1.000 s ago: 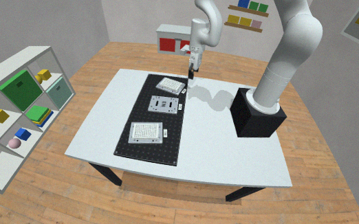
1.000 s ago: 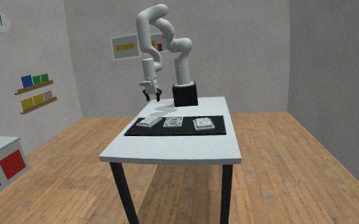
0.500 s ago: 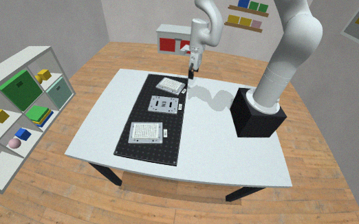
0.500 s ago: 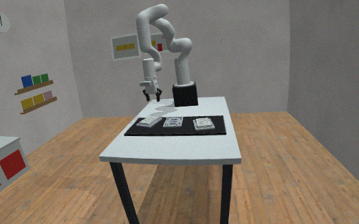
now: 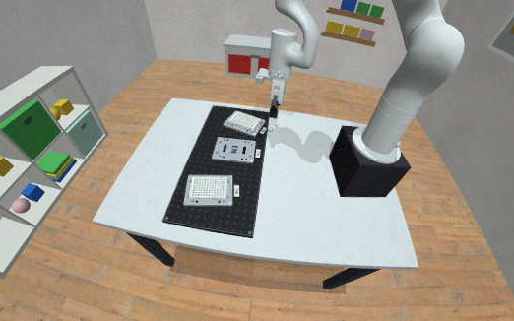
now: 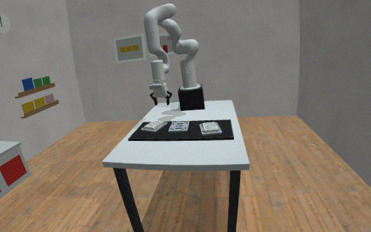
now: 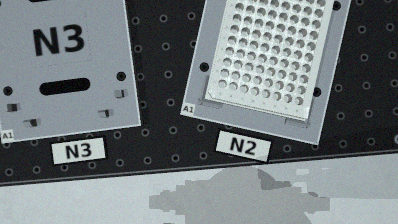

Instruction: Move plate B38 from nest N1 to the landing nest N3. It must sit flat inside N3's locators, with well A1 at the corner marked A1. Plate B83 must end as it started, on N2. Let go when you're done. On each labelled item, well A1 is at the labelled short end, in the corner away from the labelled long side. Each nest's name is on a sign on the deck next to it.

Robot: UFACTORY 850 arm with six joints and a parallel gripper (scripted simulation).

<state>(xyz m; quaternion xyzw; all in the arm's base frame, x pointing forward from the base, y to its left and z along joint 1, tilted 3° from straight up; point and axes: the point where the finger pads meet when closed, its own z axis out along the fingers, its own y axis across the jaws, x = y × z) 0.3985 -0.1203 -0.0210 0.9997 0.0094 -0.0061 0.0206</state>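
Now: the nest N1 150 mm ahead of my hand, 370 mm to the left of it and 130 mm below it. Also, from my hand: plate B83 (130 mm ahead, 20 mm to the right, 110 mm below); then grey nest base (120 mm ahead, 160 mm to the left, 130 mm below).
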